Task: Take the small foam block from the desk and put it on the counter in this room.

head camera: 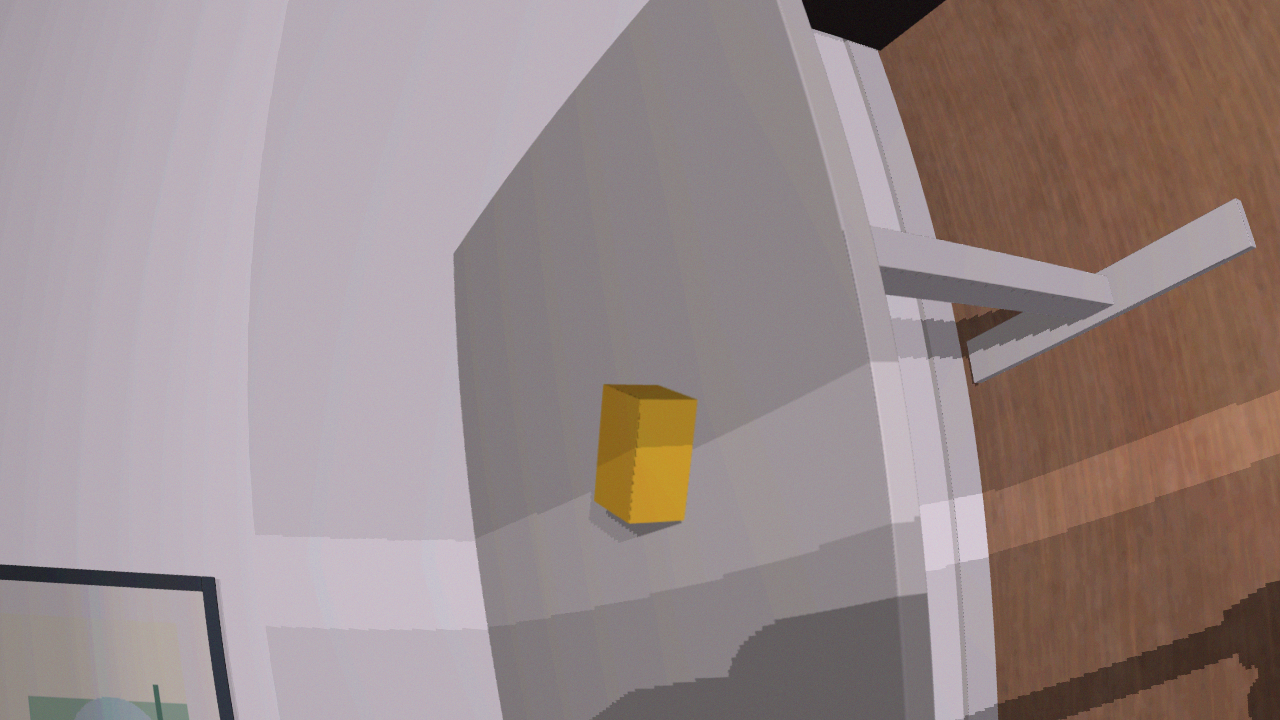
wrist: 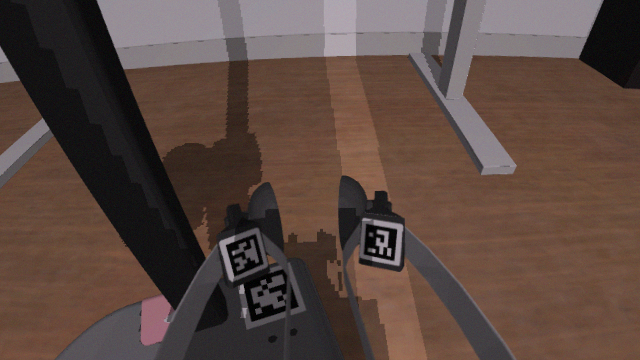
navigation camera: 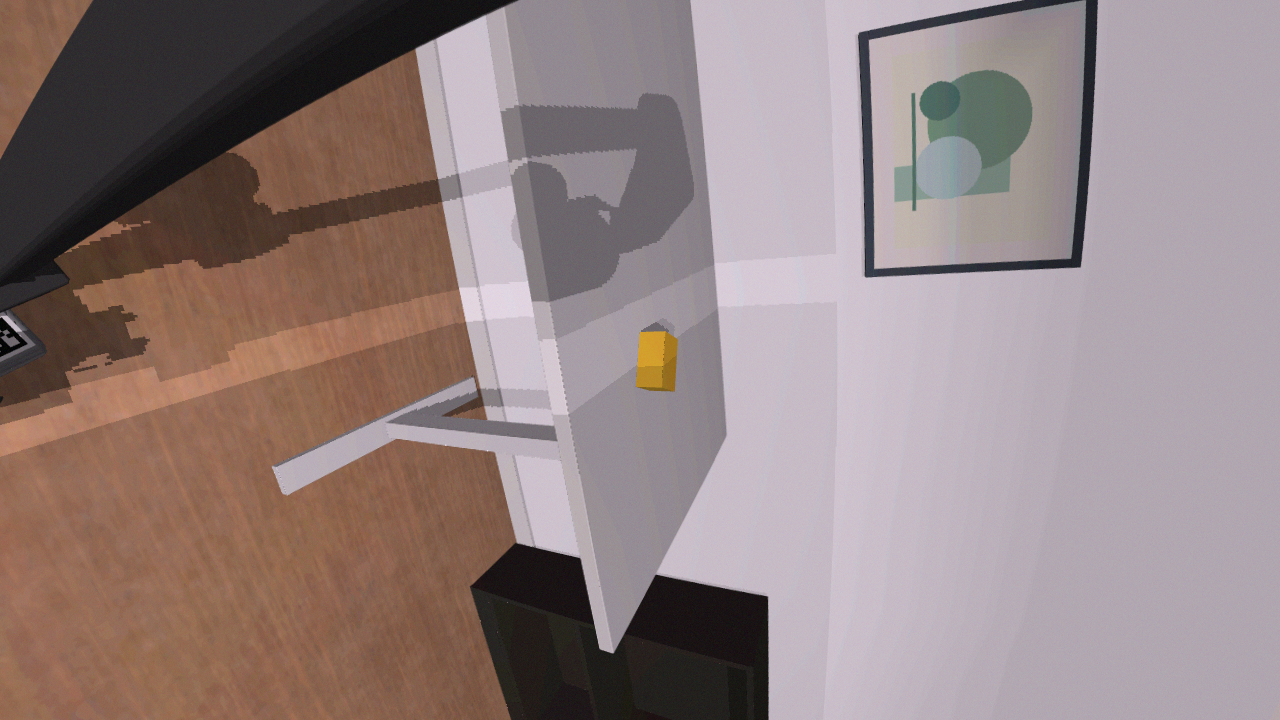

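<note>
The small foam block (head camera: 660, 461) (navigation camera: 656, 360) is yellow and lies on the grey desk (head camera: 680, 223) (navigation camera: 626, 501), in the middle of the desk's depth, partly in a strip of light. My gripper (wrist: 307, 204) shows in the wrist view with its two fingertips apart over the wooden floor, open and with nothing between them. It is apart from the block, which does not show in the wrist view. The counter does not show in these views.
A dark open shelf unit (navigation camera: 716, 617) stands by the desk's end. A desk leg (head camera: 993, 268) (navigation camera: 474, 436) (wrist: 455, 65) with a long foot stands on the floor. A framed picture (navigation camera: 1087, 134) hangs on the wall. My dark mast (wrist: 115, 150) and base (wrist: 200, 345) are beside the gripper.
</note>
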